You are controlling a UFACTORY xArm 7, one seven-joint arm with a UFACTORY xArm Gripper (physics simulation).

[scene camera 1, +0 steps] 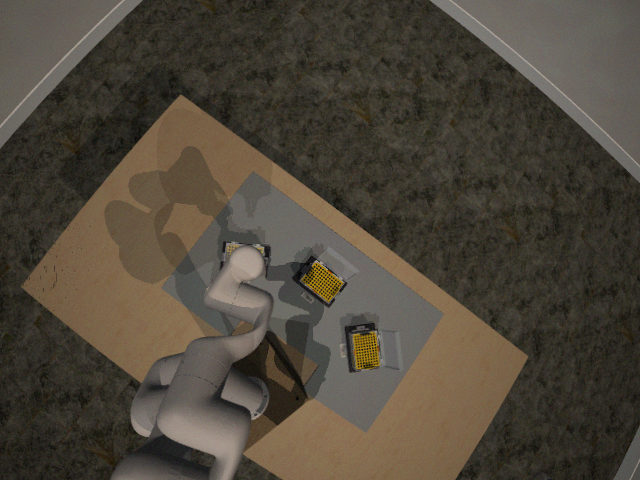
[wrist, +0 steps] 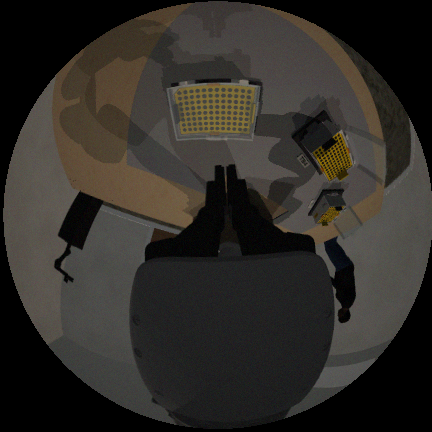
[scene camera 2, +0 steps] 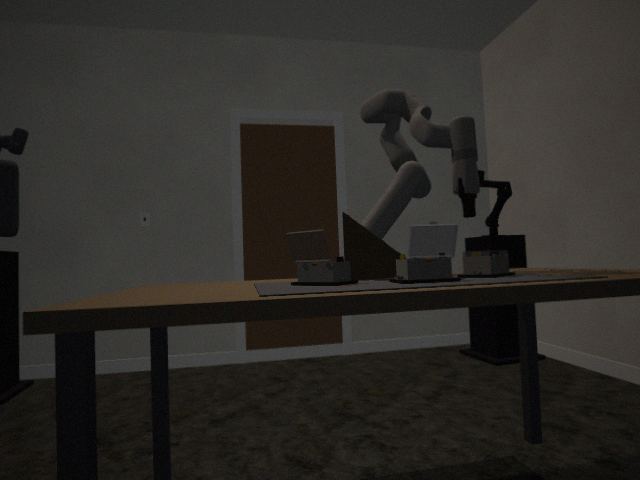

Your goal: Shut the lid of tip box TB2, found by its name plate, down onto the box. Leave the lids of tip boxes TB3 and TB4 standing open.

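Frame: origin at the arm's base, x ahead, y left, z up, level; centimetres.
Where they show: gripper, fingertip midpoint: (wrist: 225, 177) (scene camera 2: 469, 217); arm's base, origin of the base link: (scene camera 1: 249, 398) (wrist: 232, 255) (scene camera 2: 369, 234).
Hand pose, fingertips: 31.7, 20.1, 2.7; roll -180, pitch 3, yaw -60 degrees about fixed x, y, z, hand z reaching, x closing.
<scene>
Things, the pixels of their top centre, and the offset from my fingertips, as dx, dy, dz. Level surfaces: height alone.
- second tip box, middle of its top: (wrist: 338, 163) (scene camera 1: 323, 281) +9.1, -22.2, -10.7
- third tip box, middle of its top: (scene camera 2: 326, 260) (scene camera 1: 363, 351) (wrist: 328, 216) -3.5, -45.3, -11.5
- grey mat, its level: dz -18.1
- wooden table, its level: dz -18.5
A tip box (scene camera 1: 231, 250) (scene camera 2: 485, 263) (wrist: 215, 111) with a yellow rack has its clear lid down flat over it. The arm hides part of it in scene camera 1, and its name plate does not show. My gripper (scene camera 2: 468, 214) (wrist: 225, 177) is shut and empty, above this box and apart from it. A second tip box (scene camera 1: 323, 281) (scene camera 2: 430, 268) (wrist: 334, 156) has its clear lid (scene camera 1: 339, 262) (scene camera 2: 433, 240) standing open. A third tip box (scene camera 1: 366, 351) (scene camera 2: 323, 271) (wrist: 329, 206) also has its lid (scene camera 1: 391, 350) (scene camera 2: 309, 245) (wrist: 348, 222) open. I cannot read the name plates.
The boxes stand on a grey mat (scene camera 1: 372, 405) on the wooden table (scene camera 1: 465, 356). A dark brown wedge-shaped panel (scene camera 2: 364, 253) stands near the arm's base, behind the boxes in scene camera 2. Another dark arm on a black pedestal (scene camera 2: 493, 330) stands beyond the table.
</scene>
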